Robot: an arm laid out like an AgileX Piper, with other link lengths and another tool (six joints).
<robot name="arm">
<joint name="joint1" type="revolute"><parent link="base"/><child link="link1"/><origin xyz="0.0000 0.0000 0.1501"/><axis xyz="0 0 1"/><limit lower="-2.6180" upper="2.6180"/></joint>
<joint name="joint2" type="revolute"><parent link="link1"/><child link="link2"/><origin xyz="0.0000 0.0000 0.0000"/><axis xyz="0 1 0"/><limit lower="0.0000" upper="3.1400"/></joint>
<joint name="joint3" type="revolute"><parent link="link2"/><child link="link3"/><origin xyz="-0.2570 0.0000 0.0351"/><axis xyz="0 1 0"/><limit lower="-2.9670" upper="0.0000"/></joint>
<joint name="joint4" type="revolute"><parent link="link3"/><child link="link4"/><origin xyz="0.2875 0.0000 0.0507"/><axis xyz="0.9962 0 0.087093"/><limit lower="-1.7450" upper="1.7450"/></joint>
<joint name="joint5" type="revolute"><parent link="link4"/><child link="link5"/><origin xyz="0.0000 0.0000 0.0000"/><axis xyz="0 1 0"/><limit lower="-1.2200" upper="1.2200"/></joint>
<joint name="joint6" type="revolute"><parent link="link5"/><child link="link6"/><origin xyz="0.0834 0.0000 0.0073"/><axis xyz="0.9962 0 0.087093"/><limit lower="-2.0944" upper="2.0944"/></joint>
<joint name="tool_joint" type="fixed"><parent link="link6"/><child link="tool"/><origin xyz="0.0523 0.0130 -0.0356" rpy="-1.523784 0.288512 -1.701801"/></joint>
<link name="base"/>
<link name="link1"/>
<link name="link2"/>
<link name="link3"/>
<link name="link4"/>
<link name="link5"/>
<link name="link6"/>
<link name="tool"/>
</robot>
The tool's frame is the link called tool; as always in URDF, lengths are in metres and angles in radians.
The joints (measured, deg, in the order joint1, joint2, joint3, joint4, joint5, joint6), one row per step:
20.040, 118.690, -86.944, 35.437, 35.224, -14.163
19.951, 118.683, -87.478, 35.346, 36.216, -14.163
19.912, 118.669, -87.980, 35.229, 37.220, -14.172
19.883, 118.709, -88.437, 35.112, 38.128, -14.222
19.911, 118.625, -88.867, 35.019, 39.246, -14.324
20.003, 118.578, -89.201, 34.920, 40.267, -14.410
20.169, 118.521, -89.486, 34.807, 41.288, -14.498
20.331, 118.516, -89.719, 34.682, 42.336, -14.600
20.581, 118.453, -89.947, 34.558, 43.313, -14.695
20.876, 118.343, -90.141, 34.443, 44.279, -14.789
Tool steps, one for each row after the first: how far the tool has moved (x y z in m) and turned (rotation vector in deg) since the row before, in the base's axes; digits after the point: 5 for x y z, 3 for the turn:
-0.00009, -0.00006, 0.00263, 0.073, 0.311, 0.466
-0.00045, 0.00018, 0.00249, 0.033, 0.332, 0.541
-0.00045, 0.00013, 0.00182, -0.016, 0.321, 0.533
-0.00127, 0.00048, 0.00266, 0.005, 0.389, 0.730
-0.00164, 0.00078, 0.00188, -0.040, 0.437, 0.734
-0.00211, 0.00118, 0.00169, -0.070, 0.467, 0.815
-0.00235, 0.00100, 0.00100, -0.126, 0.576, 0.841
-0.00254, 0.00159, 0.00146, -0.104, 0.470, 0.885
-0.00282, 0.00183, 0.00168, -0.095, 0.451, 0.919

